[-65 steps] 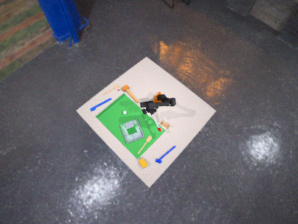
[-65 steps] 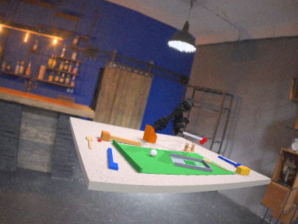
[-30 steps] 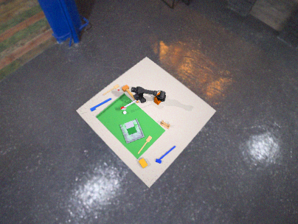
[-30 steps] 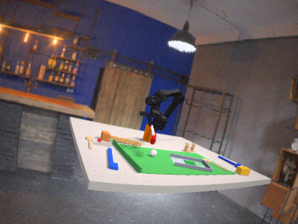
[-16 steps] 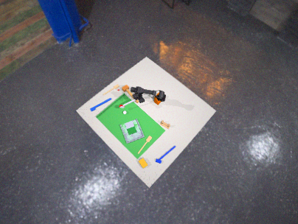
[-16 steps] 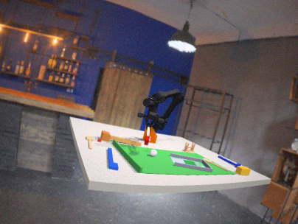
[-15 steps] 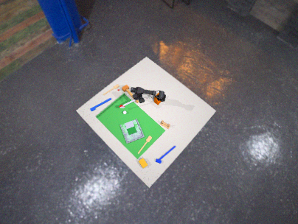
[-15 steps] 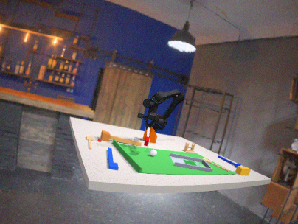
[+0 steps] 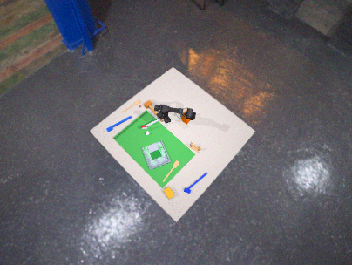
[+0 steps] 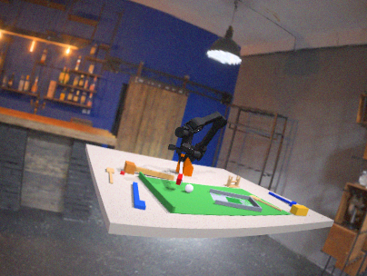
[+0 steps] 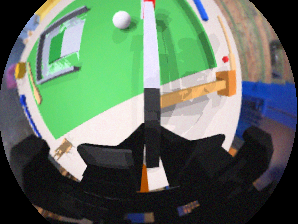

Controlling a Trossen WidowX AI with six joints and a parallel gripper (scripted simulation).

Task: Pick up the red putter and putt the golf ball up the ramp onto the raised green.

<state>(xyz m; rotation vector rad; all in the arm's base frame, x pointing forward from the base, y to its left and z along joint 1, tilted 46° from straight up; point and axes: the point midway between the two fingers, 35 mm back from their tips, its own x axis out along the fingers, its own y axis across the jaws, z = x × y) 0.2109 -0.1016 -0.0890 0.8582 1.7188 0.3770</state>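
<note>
The red putter is 110 mm ahead of my gripper tip and 40 mm to the right of it. From my gripper tip the other things lie so: white golf ball (230 mm ahead, 70 mm below, 20 mm to the right); yellow block (580 mm to the left, 480 mm ahead, 70 mm below).
</note>
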